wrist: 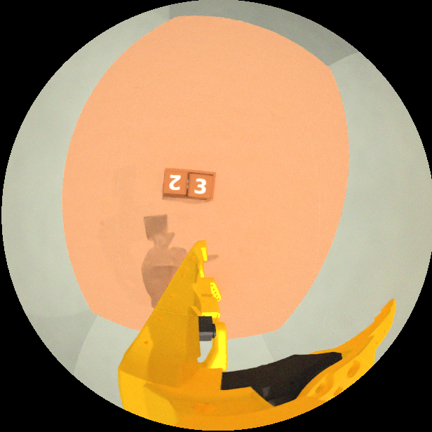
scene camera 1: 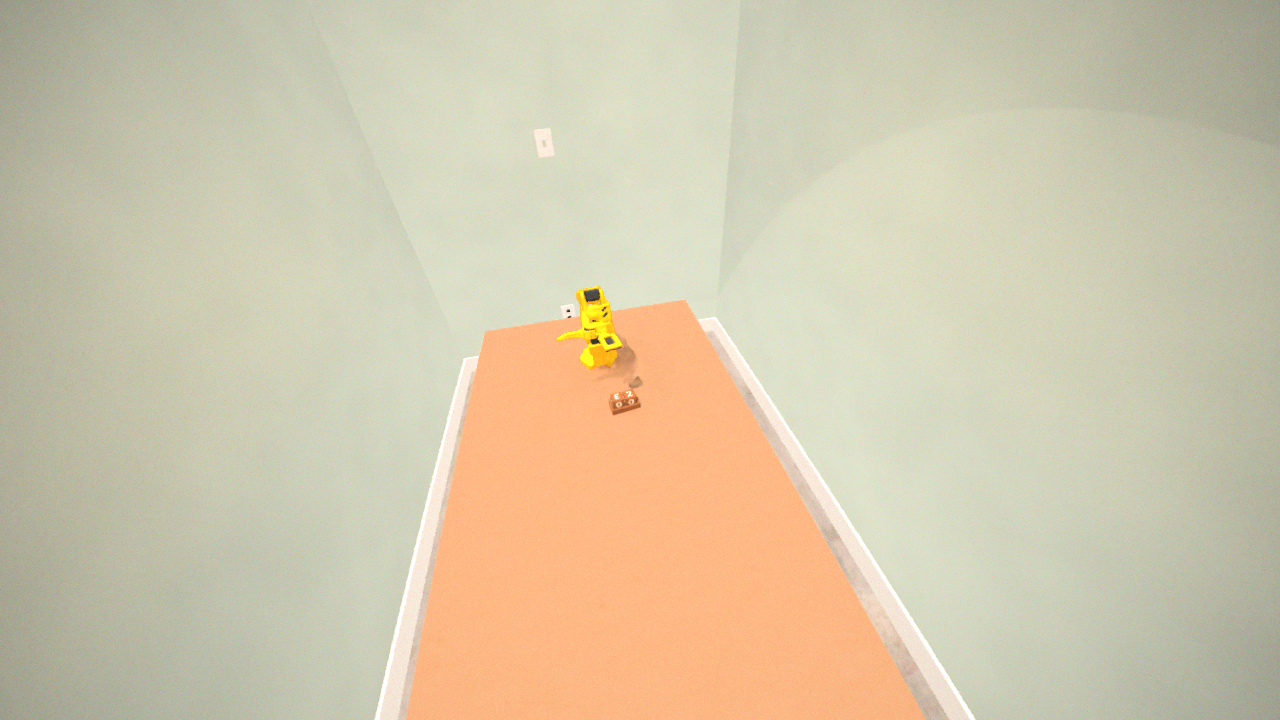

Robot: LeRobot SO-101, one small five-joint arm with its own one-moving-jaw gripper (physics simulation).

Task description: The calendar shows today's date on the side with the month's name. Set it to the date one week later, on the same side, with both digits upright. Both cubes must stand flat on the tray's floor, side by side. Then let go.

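The calendar tray (scene camera 1: 625,411) stands on the table with two brown cubes side by side. In the wrist view one cube (wrist: 175,183) shows a white 2 on top, at left, and the other cube (wrist: 201,186) shows a white 3 on top, at right. Both top digits look upside down in that view. In the scene view the cubes' front faces show small round digits, too small to read surely; the month's name is not legible. My gripper (scene camera 1: 580,351) (wrist: 298,271) is wide open and empty, above the table on the arm's side of the tray, apart from the cubes.
The orange table (scene camera 1: 626,555) (wrist: 260,125) reaches well past the tray. The arm's yellow base (scene camera 1: 591,297) stands at the table's far end, by the wall. The arm's shadow (wrist: 159,275) lies on the table between the base and the tray.
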